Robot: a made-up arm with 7 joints. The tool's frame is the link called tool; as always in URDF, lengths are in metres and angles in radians. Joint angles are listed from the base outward.
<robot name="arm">
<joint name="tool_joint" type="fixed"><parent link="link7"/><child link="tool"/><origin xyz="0 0 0"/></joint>
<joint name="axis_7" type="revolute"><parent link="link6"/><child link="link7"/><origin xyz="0.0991 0.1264 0" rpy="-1.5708 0 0"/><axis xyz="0 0 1"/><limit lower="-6.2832" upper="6.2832"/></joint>
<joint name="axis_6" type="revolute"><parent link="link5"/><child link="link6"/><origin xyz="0 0 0" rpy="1.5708 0 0"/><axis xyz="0 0 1"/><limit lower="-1.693" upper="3.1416"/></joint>
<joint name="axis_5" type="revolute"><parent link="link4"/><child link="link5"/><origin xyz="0.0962 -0.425 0" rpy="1.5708 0 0"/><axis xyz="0 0 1"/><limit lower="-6.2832" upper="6.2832"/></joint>
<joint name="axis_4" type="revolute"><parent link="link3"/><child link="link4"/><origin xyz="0.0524 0 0" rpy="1.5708 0 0"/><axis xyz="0 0 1"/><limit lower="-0.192" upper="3.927"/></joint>
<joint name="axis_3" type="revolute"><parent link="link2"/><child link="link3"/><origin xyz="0 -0.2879 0" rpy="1.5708 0 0"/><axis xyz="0 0 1"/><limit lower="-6.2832" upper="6.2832"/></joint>
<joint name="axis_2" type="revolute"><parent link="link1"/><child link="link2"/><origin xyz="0 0 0" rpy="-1.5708 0 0"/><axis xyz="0 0 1"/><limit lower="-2.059" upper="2.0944"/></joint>
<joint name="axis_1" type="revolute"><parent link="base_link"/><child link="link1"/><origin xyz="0 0 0.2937"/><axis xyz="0 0 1"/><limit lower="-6.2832" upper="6.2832"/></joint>
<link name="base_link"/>
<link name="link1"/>
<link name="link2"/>
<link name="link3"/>
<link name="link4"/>
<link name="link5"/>
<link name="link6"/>
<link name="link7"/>
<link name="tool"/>
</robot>
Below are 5 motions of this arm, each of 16 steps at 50 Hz.
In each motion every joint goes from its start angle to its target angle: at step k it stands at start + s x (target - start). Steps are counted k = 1, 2, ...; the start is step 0. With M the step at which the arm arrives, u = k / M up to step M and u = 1 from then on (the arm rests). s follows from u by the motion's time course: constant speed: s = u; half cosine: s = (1 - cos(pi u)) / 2; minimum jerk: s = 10 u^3 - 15 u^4 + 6 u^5.
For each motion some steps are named. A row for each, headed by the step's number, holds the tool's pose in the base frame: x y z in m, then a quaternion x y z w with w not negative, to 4 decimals.
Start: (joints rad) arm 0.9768 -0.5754 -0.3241 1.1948 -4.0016 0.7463 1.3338
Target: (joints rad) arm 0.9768 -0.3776 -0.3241 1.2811 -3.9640 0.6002 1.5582
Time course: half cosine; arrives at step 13
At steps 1, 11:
1: 0.3929 0.2367 0.7653 -0.1790 0.3828 0.6666 0.6141
11: 0.4429 0.2811 0.7113 -0.0992 0.4918 0.6814 0.5329

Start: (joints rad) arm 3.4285 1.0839 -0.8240 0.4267 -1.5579 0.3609 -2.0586
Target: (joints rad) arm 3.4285 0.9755 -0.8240 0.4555 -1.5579 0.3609 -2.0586
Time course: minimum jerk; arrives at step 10
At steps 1, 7, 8, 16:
1: -0.0335 0.2468 -0.0584 -0.8331 -0.0809 -0.3831 0.3907
7: -0.0768 0.2428 -0.0626 -0.8554 -0.0709 -0.3354 0.3883
8: -0.0824 0.2423 -0.0628 -0.8580 -0.0695 -0.3292 0.3880
16: -0.0854 0.2420 -0.0628 -0.8595 -0.0688 -0.3259 0.3878

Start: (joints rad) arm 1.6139 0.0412 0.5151 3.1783 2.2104 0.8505 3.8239
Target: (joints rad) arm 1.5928 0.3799 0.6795 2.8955 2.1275 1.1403 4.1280
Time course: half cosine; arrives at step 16
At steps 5, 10, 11, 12, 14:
5: -0.0020 0.0407 1.1663 0.3822 0.0594 -0.5007 0.7744
10: -0.0561 0.2197 1.1404 0.3540 -0.0346 -0.3961 0.8465
11: -0.0665 0.2510 1.1309 0.3473 -0.0500 -0.3743 0.8583
12: -0.0756 0.2778 1.1215 0.3412 -0.0630 -0.3545 0.8683
14: -0.0887 0.3152 1.1062 0.3318 -0.0805 -0.3253 0.8818

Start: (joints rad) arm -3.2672 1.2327 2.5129 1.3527 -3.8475 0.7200 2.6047
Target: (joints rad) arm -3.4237 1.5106 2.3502 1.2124 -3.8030 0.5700 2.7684
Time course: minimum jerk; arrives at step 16
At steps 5, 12, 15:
5: -0.1471 -0.3738 0.8537 0.0495 -0.0899 0.7502 0.6532
12: -0.2445 -0.3976 0.7536 0.0586 -0.2013 0.7696 0.6031
15: -0.2560 -0.3989 0.7389 0.0575 -0.2163 0.7729 0.5937

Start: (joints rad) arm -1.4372 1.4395 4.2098 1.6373 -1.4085 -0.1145 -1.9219
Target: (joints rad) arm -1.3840 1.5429 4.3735 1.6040 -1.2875 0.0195 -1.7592
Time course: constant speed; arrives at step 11
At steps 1, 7, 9, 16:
1: -0.5055 -0.4870 0.5225 -0.3414 -0.4382 0.6177 0.5566
7: -0.5082 -0.5151 0.4605 -0.3662 -0.4290 0.6492 0.5103
9: -0.5085 -0.5228 0.4394 -0.3751 -0.4251 0.6582 0.4954
16: -0.5084 -0.5297 0.4180 -0.3842 -0.4209 0.6664 0.4808

